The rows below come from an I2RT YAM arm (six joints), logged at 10 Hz.
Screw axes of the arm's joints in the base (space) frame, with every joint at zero. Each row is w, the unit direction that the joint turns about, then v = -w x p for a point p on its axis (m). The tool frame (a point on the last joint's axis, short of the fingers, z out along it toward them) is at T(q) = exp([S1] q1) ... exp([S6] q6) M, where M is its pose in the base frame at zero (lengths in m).
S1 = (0, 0, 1, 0, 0, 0)
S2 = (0, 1, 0, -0.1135, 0, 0.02)
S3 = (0, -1, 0, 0.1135, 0, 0.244)
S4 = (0, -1, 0, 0.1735, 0, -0.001)
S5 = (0, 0, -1, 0, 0.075, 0)
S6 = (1, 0, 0, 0, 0.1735, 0)
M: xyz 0.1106 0 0.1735 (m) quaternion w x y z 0.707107 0 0.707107 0
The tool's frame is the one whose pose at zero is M.
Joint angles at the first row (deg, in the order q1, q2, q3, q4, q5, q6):
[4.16, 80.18, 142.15, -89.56, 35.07, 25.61]
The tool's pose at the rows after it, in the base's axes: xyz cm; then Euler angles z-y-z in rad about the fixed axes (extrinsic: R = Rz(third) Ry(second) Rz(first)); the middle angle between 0 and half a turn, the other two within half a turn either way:
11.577 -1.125 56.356 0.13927 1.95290 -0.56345
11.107 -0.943 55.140 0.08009 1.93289 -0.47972
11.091 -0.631 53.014 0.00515 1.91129 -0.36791
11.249 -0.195 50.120 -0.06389 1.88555 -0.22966
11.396 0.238 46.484 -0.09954 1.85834 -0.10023
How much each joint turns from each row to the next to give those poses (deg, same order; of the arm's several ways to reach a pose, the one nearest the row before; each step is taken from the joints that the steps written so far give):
[0.00, -5.53, -7.78, 3.30, -1.62, -2.23]
[0.00, -6.25, -10.95, 7.26, -4.06, -6.47]
[-0.02, -6.91, -13.30, 8.98, -5.71, -7.68]
[0.00, -7.01, -13.96, 9.51, -7.26, -7.38]
[0.00, -7.04, -14.21, 9.29, -6.94, -4.72]

